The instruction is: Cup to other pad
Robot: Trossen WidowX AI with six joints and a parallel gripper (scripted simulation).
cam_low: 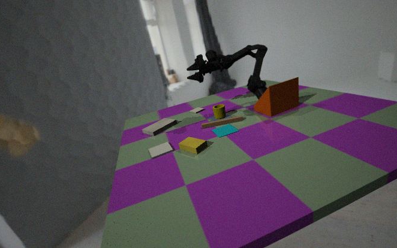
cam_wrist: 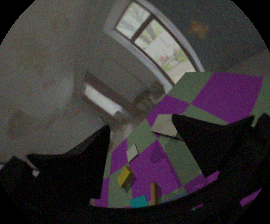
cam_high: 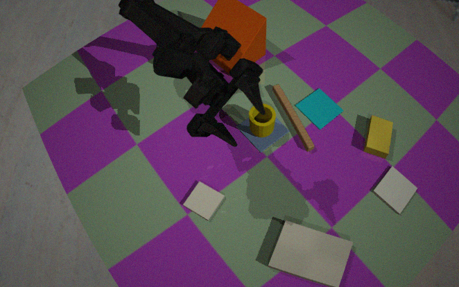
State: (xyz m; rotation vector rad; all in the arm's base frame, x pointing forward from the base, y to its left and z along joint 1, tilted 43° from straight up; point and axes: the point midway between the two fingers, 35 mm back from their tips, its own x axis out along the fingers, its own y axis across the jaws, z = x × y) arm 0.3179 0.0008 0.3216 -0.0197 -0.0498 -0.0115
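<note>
The yellow cup is 120 mm behind my gripper tip, 130 mm to the left of it and 240 mm below it. Also, from my gripper tip: cyan pad 60 mm behind, 310 mm to the left, 290 mm below; then wooden bar 80 mm behind, 220 mm to the left, 280 mm below.
</note>
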